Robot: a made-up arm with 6 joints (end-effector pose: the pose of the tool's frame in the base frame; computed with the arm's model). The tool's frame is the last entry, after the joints.
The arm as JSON. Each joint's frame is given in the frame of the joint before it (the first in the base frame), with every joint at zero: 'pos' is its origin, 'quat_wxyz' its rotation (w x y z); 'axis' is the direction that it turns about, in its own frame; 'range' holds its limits. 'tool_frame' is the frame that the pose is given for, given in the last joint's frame.
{
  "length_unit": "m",
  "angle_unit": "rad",
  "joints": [
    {
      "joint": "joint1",
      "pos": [
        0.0,
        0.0,
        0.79
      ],
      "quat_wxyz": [
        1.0,
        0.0,
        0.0,
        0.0
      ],
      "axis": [
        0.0,
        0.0,
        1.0
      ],
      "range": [
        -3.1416,
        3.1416
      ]
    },
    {
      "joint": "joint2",
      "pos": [
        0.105,
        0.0,
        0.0
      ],
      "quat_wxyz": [
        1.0,
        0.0,
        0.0,
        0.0
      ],
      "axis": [
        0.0,
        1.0,
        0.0
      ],
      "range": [
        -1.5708,
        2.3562
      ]
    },
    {
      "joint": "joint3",
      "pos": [
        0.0,
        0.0,
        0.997
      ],
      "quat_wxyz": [
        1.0,
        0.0,
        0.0,
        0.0
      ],
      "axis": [
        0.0,
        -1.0,
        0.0
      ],
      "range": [
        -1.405,
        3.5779
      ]
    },
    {
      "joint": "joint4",
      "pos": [
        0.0,
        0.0,
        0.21
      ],
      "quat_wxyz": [
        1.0,
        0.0,
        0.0,
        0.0
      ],
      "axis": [
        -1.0,
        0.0,
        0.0
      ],
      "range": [
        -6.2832,
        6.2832
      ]
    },
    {
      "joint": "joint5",
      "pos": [
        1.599,
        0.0,
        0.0
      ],
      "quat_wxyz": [
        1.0,
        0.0,
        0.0,
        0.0
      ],
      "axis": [
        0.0,
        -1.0,
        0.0
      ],
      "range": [
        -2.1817,
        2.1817
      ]
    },
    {
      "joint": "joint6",
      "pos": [
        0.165,
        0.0,
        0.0
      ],
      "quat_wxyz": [
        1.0,
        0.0,
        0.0,
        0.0
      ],
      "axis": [
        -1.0,
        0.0,
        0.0
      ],
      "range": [
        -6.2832,
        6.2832
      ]
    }
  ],
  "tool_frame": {
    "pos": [
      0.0,
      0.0,
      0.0
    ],
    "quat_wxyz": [
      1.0,
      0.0,
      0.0,
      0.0
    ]
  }
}
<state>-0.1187 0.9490 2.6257 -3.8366 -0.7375 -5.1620</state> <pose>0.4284 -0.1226 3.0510 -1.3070 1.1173 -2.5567</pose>
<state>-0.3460 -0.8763 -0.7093 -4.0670 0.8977 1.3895</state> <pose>0.9711 -0.2405 1.8415 2.6021 0.6093 -0.3883</pose>
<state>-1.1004 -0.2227 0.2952 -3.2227 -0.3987 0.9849</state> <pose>0.5713 -1.1350 2.8672 1.3845 -1.4274 0.3101</pose>
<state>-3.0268 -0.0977 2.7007 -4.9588 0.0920 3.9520</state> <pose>1.7150 0.1829 2.1744 -2.0798 -0.2131 -0.3229</pose>
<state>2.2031 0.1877 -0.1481 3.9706 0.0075 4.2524</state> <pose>-1.1963 1.6344 1.3857 -1.3239 -1.9801 1.6262</pose>
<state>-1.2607 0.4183 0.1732 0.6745 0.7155 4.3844</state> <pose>0.7520 -2.1254 1.5686 0.9987 -0.7387 -0.5165</pose>
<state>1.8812 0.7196 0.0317 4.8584 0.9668 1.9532</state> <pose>-0.5488 2.1509 0.6426 -1.0802 -0.2214 0.9284</pose>
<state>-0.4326 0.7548 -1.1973 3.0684 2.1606 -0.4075</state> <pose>0.2722 -0.1146 0.0900 1.4274 0.2077 2.4971</pose>
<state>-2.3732 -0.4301 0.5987 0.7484 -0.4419 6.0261</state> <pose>-0.3609 -0.2820 3.2755 -0.9610 0.0904 -2.6698</pose>
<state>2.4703 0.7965 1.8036 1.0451 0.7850 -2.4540</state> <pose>-1.2432 0.8587 3.0809 -0.9681 -0.5929 -2.0959</pose>
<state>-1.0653 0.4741 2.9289 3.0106 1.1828 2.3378</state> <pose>-0.3514 0.6761 2.6852 -0.0143 -1.2932 -0.2764</pose>
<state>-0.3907 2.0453 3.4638 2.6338 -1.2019 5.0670</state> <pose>0.8064 -0.4131 2.0260 -0.4734 -1.4968 -2.2572</pose>
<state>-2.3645 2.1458 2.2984 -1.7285 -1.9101 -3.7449</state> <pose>-1.6263 -1.8150 0.7142 -1.1654 0.1686 -0.4380</pose>
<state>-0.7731 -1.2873 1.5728 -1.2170 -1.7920 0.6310</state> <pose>-1.6097 1.7816 1.3548 -1.7235 -0.6104 0.0904</pose>
